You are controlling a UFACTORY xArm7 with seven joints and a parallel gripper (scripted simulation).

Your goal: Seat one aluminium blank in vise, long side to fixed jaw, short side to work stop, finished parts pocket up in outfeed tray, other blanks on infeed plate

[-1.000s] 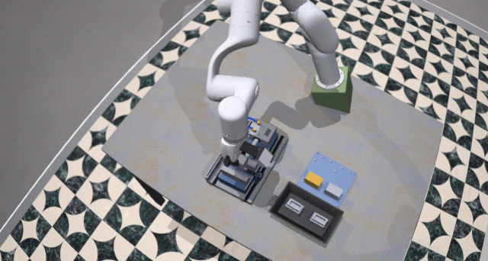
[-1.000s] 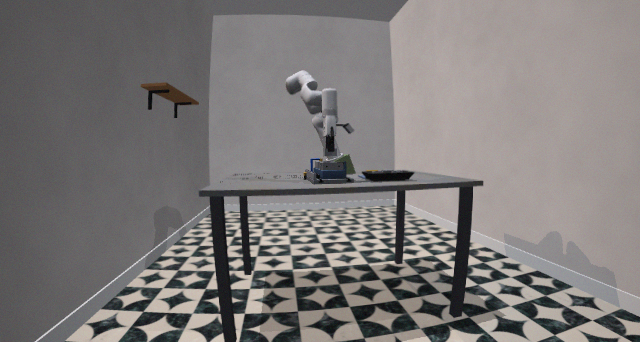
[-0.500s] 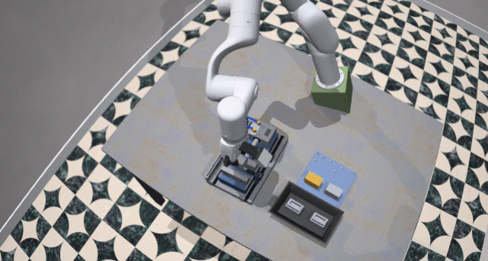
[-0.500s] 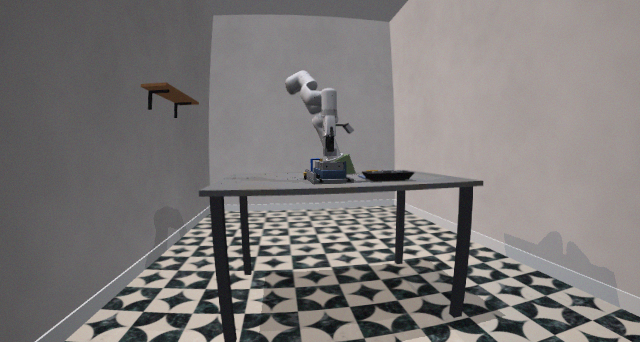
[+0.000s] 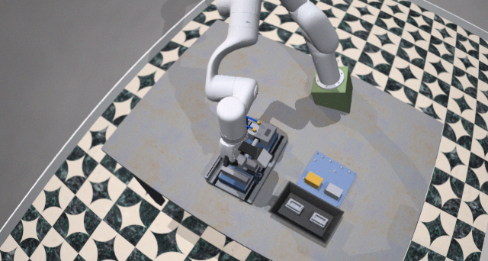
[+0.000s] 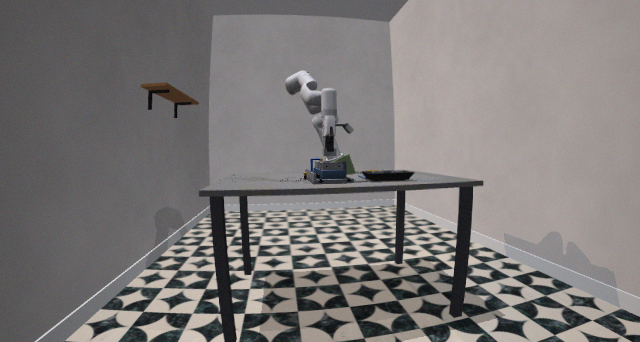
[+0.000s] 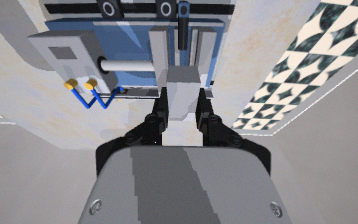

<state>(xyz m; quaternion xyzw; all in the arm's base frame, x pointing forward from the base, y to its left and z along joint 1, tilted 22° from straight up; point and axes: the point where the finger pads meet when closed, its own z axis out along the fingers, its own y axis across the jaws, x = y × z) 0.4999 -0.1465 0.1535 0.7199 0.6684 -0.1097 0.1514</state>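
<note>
Right now my hand is 30 mm short of the fixed jaw and 90 mm above it. From my hand the other things lie so: aluminium blank: 20 mm below; moving jaw: 30 mm behind, 10 mm to the left, 90 mm below; dark work stop rod: 50 mm to the left, 80 mm below.
</note>
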